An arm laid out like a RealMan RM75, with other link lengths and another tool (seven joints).
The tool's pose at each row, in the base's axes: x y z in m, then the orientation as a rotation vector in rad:
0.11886, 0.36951, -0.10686, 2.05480, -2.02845, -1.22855
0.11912, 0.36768, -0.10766, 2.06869, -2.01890, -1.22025
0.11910, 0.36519, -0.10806, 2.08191, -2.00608, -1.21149
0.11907, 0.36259, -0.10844, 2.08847, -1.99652, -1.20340
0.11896, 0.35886, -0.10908, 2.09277, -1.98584, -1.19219
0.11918, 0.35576, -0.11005, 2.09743, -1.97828, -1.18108
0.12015, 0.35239, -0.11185, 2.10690, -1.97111, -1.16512
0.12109, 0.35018, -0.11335, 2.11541, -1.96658, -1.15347
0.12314, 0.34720, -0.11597, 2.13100, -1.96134, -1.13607
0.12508, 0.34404, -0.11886, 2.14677, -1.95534, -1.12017
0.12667, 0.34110, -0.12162, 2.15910, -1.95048, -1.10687
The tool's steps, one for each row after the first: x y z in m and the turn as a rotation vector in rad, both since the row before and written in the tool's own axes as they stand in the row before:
0.00192, -0.00033, -0.00050, 0.00088, 0.00712, -0.00959
0.00232, 0.00024, -0.00095, -0.00146, 0.00883, -0.00969
0.00241, 0.00031, -0.00099, -0.00226, 0.00818, -0.00485
0.00353, 0.00047, -0.00129, -0.00350, 0.01112, -0.00313
0.00313, -0.00008, -0.00089, -0.00122, 0.00970, -0.00285
0.00371, -0.00107, -0.00079, 0.00206, 0.01189, -0.00527
0.00257, -0.00110, -0.00042, 0.00278, 0.00806, -0.00479
0.00371, -0.00243, -0.00051, 0.00661, 0.01079, -0.00879
0.00403, -0.00240, -0.00028, 0.00607, 0.00994, -0.00934
0.00382, -0.00205, -0.00004, 0.00485, 0.00834, -0.00726

